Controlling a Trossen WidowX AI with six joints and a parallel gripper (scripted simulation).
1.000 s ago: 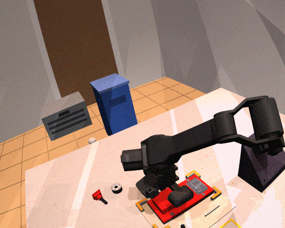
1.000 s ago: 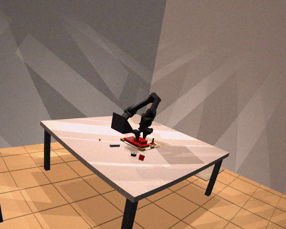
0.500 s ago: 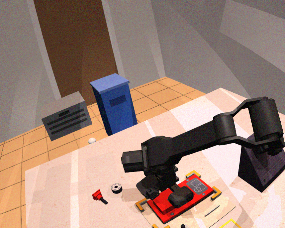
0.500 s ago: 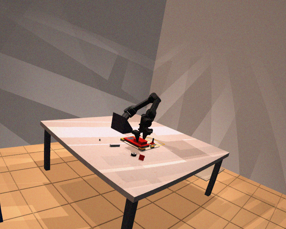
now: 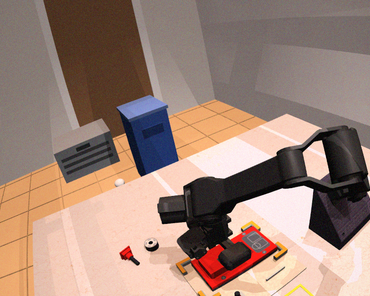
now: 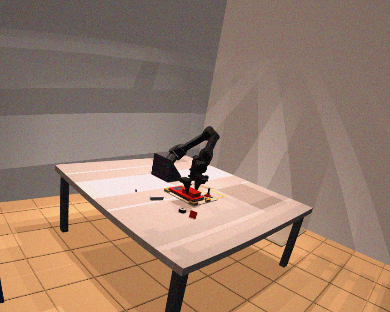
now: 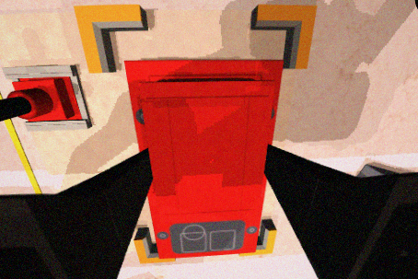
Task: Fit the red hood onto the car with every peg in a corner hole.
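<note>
The red hood lies 1 cm above my gripper tip. Also, from my gripper tip: white bar (21 cm to the right, 7 cm behind, 3 cm below); black-and-white wheel (19 cm to the right, 12 cm ahead, 3 cm below); grey engine block (1 cm below).
</note>
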